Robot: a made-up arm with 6 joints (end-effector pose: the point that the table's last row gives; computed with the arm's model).
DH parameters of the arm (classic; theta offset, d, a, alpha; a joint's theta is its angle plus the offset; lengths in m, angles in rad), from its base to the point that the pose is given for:
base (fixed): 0.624 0 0.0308 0
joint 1: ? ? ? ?
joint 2: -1.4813 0 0.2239 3.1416
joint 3: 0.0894 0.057 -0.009 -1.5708
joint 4: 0 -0.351 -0.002 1.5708
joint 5: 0 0.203 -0.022 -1.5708
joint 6: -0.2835 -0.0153 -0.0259 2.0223
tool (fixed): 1.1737 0.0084 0 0
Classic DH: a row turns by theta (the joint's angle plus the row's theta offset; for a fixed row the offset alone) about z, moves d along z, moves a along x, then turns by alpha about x.
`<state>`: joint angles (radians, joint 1 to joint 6).
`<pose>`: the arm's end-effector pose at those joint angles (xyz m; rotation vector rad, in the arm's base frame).
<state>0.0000 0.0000 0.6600 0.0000 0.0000 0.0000</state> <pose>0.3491 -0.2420 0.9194 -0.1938 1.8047 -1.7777</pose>
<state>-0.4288 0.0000 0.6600 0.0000 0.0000 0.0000</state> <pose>0.2116 -0.3532 0.9194 0.2106 1.9525 -2.0606</pose>
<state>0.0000 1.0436 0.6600 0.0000 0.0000 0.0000</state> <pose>0.5234 -0.2420 0.4178 1.1842 -2.1985 1.6229</pose>
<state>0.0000 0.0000 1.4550 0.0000 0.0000 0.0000</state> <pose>0.1224 -0.2420 1.1006 0.4562 1.2171 -1.5348</pose>
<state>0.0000 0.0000 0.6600 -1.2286 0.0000 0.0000</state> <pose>0.4455 -0.0591 0.7951 -0.3959 2.0049 -0.3192</pose>
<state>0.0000 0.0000 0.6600 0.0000 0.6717 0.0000</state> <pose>0.3561 -0.2420 0.9533 0.3659 1.3116 -1.5820</pose>
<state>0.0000 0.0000 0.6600 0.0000 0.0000 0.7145</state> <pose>0.3450 -0.2597 0.9246 -0.0134 1.3684 -2.5720</pose>
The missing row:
joint 1: -0.624 0.517 -0.025 -1.5708
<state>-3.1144 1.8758 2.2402 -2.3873 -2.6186 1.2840</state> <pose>-0.5153 -0.0968 0.3804 0.5461 -1.6342 2.2703</pose>
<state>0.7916 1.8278 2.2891 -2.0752 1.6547 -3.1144</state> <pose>0.4141 0.4494 0.4205 0.9551 -1.0175 1.8208</pose>
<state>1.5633 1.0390 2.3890 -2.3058 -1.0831 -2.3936</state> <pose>-0.0536 0.4038 0.9330 1.2930 0.8600 -0.7677</pose>
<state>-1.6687 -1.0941 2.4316 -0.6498 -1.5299 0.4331</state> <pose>-0.1335 0.5921 0.6682 -0.7492 0.5999 2.5288</pose>
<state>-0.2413 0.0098 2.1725 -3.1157 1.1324 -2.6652</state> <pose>-0.1153 0.1896 1.0530 0.5438 1.3909 -2.3785</pose>
